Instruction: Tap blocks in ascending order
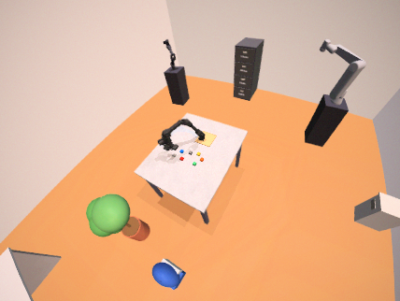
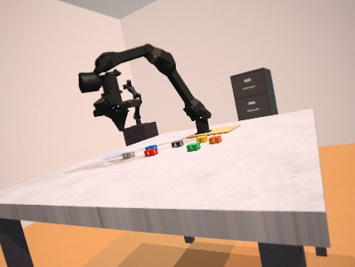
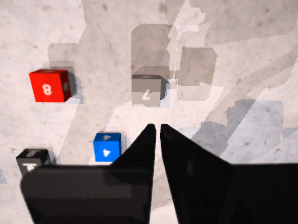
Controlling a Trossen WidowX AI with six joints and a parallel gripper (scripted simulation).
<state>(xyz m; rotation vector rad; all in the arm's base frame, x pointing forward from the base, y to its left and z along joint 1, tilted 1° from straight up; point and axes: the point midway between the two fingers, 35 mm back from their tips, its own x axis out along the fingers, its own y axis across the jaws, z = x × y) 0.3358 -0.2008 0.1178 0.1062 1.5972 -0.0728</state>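
The red block lies 10 mm ahead of my gripper tip, 110 mm to the left of it and 90 mm below it. Also, from my gripper tip: blue block (70 mm behind, 60 mm to the left, 90 mm below); then grey block (10 mm to the left, 90 mm below); then black block (90 mm behind, 170 mm to the left, 90 mm below).
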